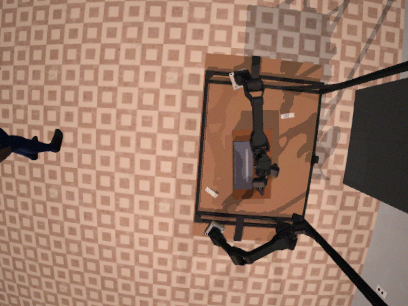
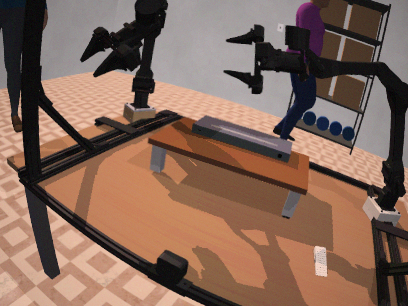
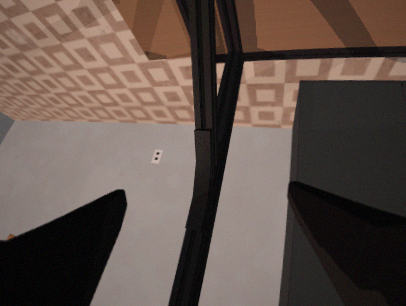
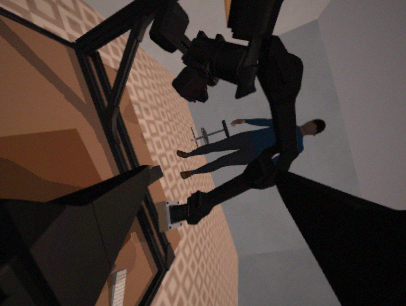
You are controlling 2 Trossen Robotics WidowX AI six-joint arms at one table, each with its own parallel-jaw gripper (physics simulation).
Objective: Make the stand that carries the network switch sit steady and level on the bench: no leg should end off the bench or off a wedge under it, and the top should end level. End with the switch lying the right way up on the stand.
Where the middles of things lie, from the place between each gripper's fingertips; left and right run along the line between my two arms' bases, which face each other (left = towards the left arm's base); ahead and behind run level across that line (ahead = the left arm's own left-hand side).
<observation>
Right now the brown stand (image 2: 178,138) is 310 mm to the right of my left hand, 290 mm ahead of it and 230 mm below it. The rest, counted from my left hand: grey network switch (image 2: 221,130): 350 mm ahead, 300 mm to the right, 170 mm below.
Right now the grey network switch is 9 cm ahead of my right hand, 7 cm to the right of it and 23 cm below it. From my right hand the other things lie so: brown stand (3 cm ahead, 8 cm to the right, 29 cm below).
</observation>
